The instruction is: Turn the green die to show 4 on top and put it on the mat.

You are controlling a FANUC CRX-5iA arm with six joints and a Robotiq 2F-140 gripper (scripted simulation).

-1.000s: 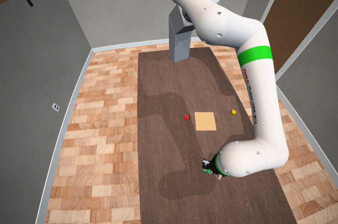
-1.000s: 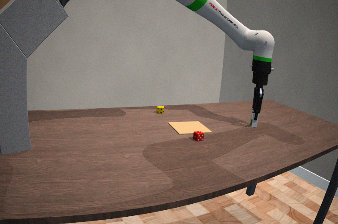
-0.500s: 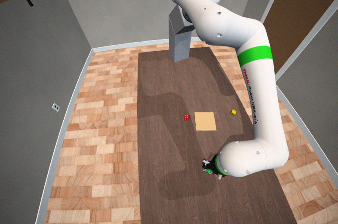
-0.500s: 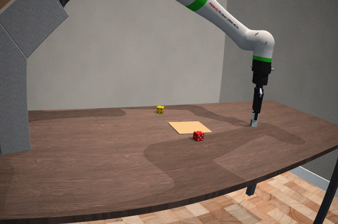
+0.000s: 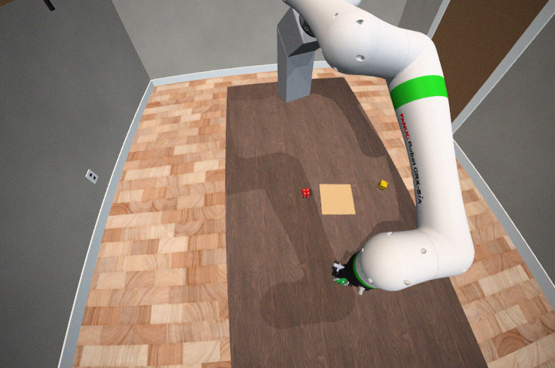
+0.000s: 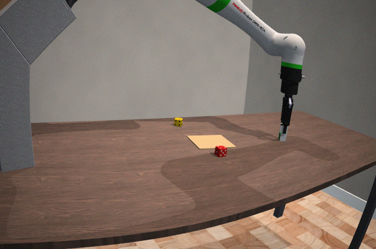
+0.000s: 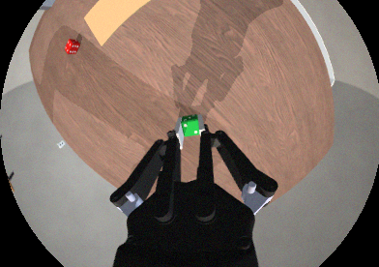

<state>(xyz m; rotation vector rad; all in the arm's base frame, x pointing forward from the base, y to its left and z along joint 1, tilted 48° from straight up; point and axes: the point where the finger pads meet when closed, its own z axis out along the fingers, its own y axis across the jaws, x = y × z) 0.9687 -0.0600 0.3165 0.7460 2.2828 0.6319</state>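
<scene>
Right now my hand is 320 mm past the tan mat, 30 mm to the right of it and 30 mm above it. The rest, counted from my hand: yellow die (370 mm behind, 250 mm to the left, 20 mm below); green die (20 mm below); red die (340 mm behind, 100 mm to the right, 20 mm below).
</scene>
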